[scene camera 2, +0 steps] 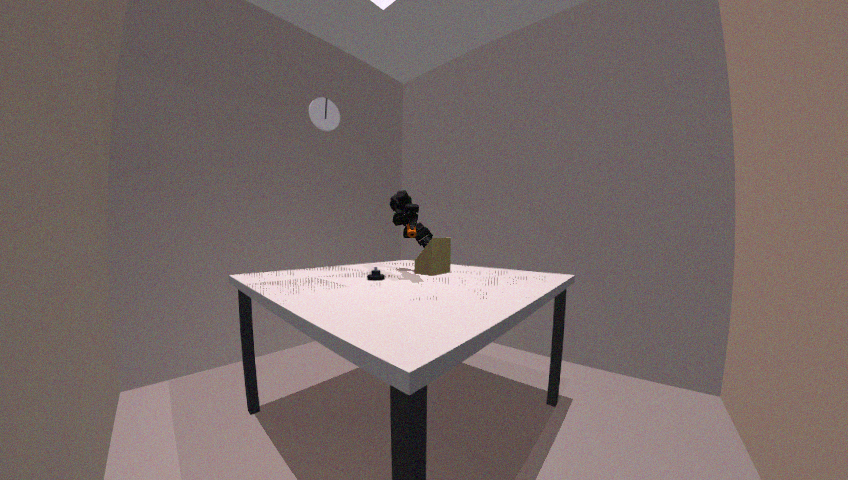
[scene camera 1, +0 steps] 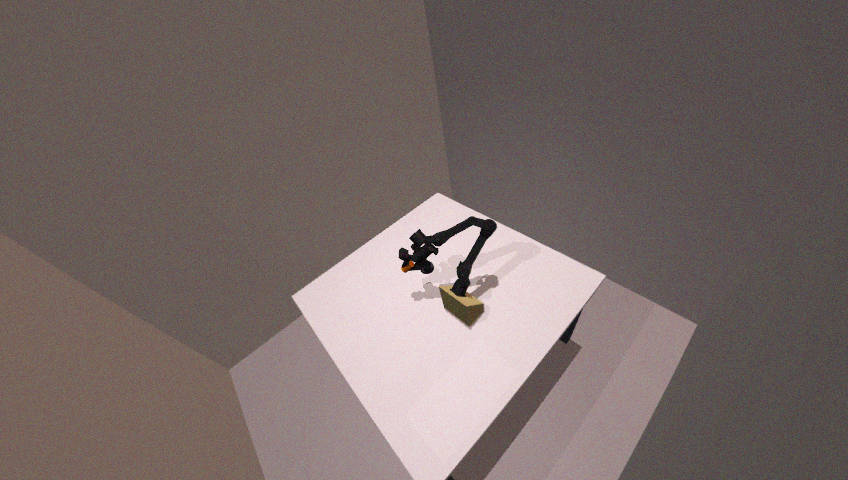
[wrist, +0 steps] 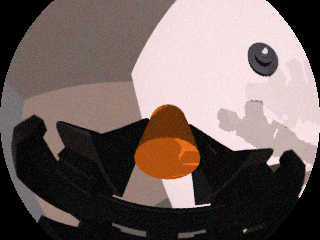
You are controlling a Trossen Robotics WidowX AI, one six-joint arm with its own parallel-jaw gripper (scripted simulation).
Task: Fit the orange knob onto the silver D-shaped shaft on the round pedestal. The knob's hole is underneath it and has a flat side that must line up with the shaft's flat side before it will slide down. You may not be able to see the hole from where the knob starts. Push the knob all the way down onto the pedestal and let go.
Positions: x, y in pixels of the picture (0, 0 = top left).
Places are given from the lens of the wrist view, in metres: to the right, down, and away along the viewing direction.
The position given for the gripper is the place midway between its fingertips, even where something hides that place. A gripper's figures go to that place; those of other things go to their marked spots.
gripper (wrist: 168, 125): 0.01, 0.01, 0.10
orange knob (wrist: 167, 150): 0.00, 0.02, 0.05
silver shaft (wrist: 263, 59): 0.22, -0.13, 0.08
The marked spots on the silver shaft and the orange knob are 0.26 m apart.
